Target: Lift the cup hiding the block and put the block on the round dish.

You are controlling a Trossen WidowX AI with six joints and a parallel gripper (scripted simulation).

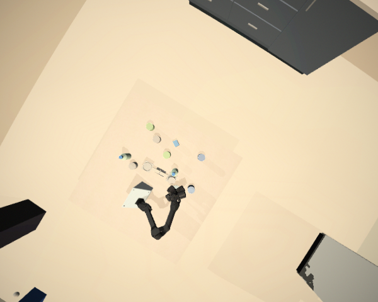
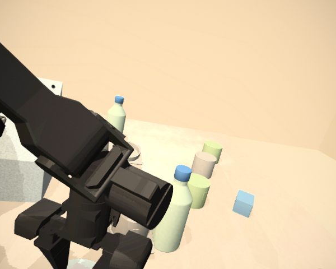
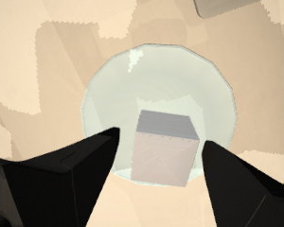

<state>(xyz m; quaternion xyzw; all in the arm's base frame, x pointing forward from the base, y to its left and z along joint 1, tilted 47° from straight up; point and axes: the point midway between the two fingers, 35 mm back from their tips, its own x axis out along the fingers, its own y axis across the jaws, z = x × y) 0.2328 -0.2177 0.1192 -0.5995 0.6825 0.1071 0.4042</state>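
The pale grey block lies right at my gripper tip. Round my gripper tip: round dish (10 mm below); balance beam (230 mm to the left, 70 mm ahead, 20 mm above); blue cube (390 mm ahead, 260 mm to the left).
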